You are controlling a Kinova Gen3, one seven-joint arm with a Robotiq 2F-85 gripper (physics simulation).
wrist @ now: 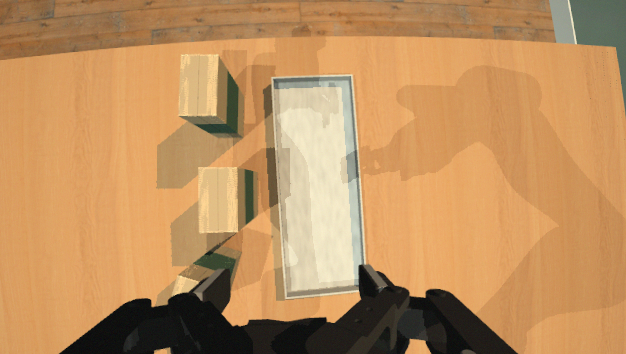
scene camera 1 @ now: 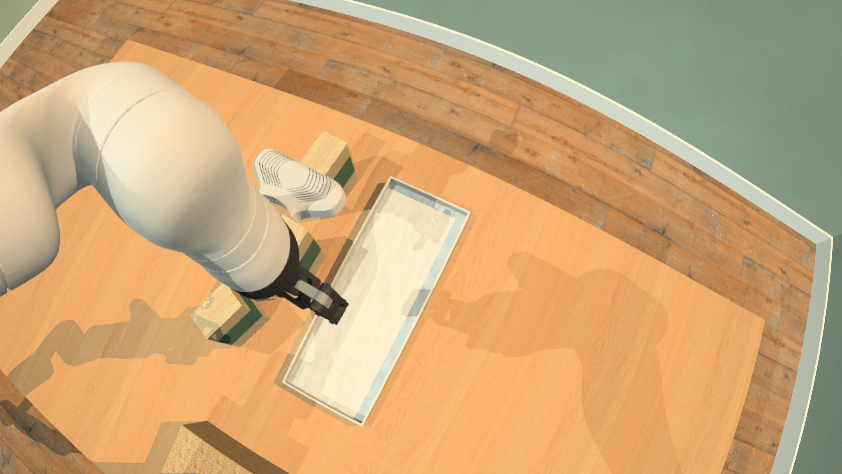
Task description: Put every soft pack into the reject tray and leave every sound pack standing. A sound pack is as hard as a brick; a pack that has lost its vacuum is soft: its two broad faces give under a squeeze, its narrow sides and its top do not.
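Frame: origin at the arm's base, x right, y ahead, z up, level; metres.
Seen in the pictures: gripper, fingertip midpoint: [wrist: 294,281] [scene camera 1: 294,288].
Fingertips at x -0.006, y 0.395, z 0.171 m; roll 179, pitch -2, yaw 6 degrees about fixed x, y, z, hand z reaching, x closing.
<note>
Pixels of each thing's middle, then the offset from my fingertips to it. Level surfaces: height alone.
- reject tray, body centre: [scene camera 1: 375,300] [wrist: 319,184] dx +0.036, dy +0.064, dz -0.259 m
- far pack, body centre: [scene camera 1: 327,176] [wrist: 217,103] dx -0.138, dy +0.178, dz -0.200 m
- middle pack, body centre: [scene camera 1: 293,258] [wrist: 234,196] dx -0.099, dy +0.036, dz -0.200 m
- wooden table, its level: dz -0.270 m
Three upright packs with tan tops and green bands stand in a row beside the reject tray [scene camera 1: 385,264] [wrist: 327,210], a shallow white tray with a pale rim. The far pack [scene camera 1: 325,148] [wrist: 200,85] is partly behind the wrist part in the scene view. The middle pack [scene camera 1: 309,246] [wrist: 218,200] is partly hidden there by the arm. The near pack [scene camera 1: 225,310] [wrist: 216,261] stands turned at an angle; the left finger covers part of it in the wrist view. My gripper [scene camera 1: 337,312] [wrist: 294,281] is open and empty, above the tray's near half. No pack shows in the tray.
The white arm [scene camera 1: 170,164] reaches in from the left, over the row of packs. A tan, rough-faced object [scene camera 1: 197,450] shows in part at the bottom edge of the scene view. The wooden table [scene camera 1: 559,382] [wrist: 100,200] ends at a plank floor [scene camera 1: 530,117] [wrist: 225,20].
</note>
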